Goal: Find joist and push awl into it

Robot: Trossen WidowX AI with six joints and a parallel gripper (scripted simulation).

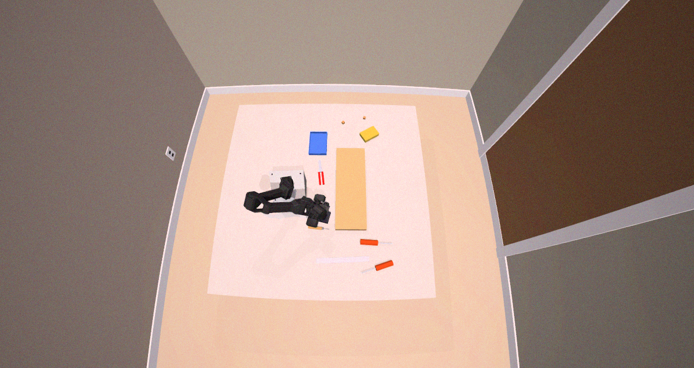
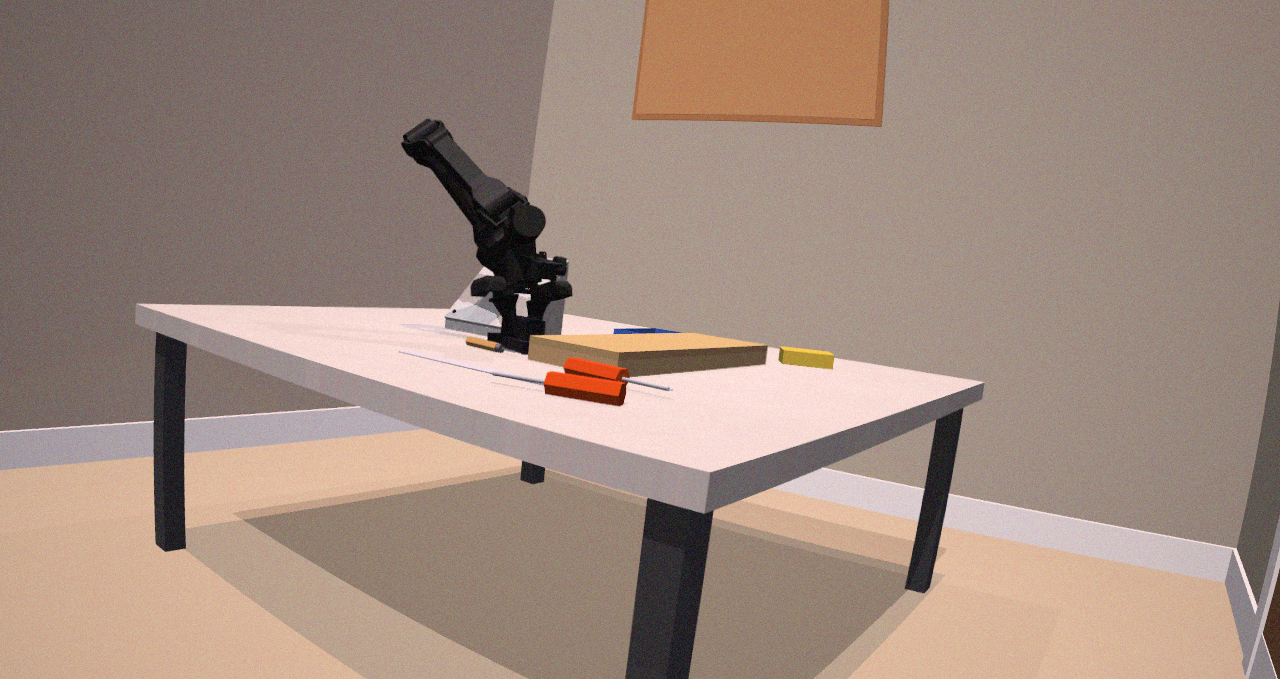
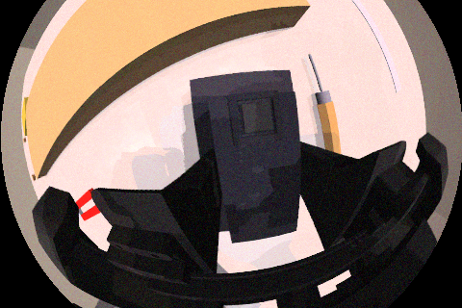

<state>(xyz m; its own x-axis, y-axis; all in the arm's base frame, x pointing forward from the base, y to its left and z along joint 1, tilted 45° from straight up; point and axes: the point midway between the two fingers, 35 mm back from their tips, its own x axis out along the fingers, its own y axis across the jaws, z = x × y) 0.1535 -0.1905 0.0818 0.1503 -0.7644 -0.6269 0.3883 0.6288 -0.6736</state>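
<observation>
Now: gripper tip 70 mm to the left of the awl, 20 mm above it and 10 mm past it. From my gripper tip the other things lie so: black stud finder (20 mm above, 10 mm ahead); then blue tray (490 mm to the left, 30 mm ahead, 10 mm below); then thin white strip (270 mm to the right, 90 mm ahead, 20 mm below).
</observation>
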